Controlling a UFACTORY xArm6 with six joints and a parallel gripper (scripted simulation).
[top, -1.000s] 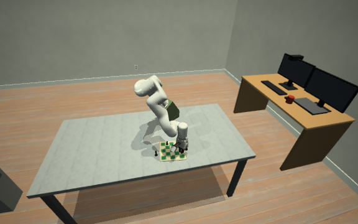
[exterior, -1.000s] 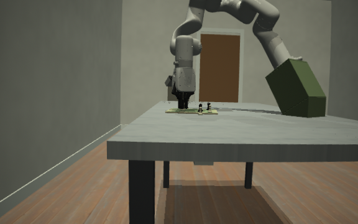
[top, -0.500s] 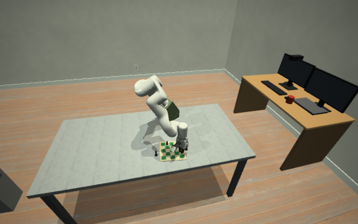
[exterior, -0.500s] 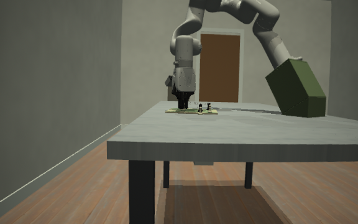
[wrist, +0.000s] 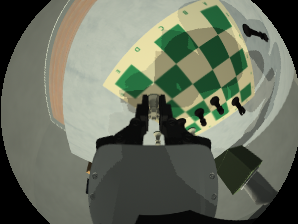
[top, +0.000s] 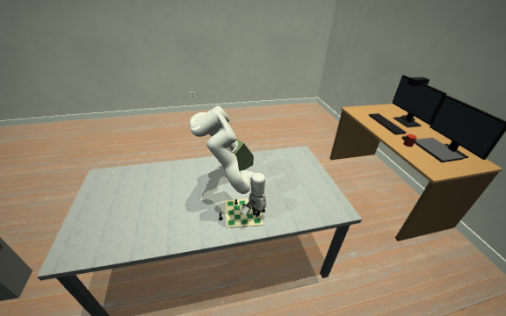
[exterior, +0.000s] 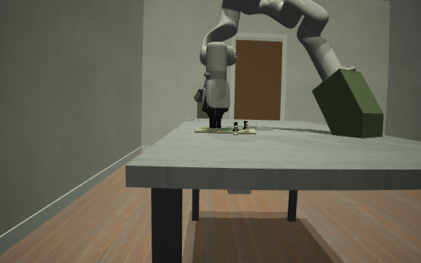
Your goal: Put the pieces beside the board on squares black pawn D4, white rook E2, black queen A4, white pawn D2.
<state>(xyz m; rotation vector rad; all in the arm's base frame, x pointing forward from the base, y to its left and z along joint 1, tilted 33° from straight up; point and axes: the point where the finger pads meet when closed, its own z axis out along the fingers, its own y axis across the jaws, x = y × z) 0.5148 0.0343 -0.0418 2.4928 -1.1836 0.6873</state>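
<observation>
My gripper is now 1 cm above the white rook. The rest, counted from my hand: chessboard (7 cm to the right, 5 cm behind, 3 cm below); black queen (21 cm to the right, 4 cm behind, 1 cm below).
</observation>
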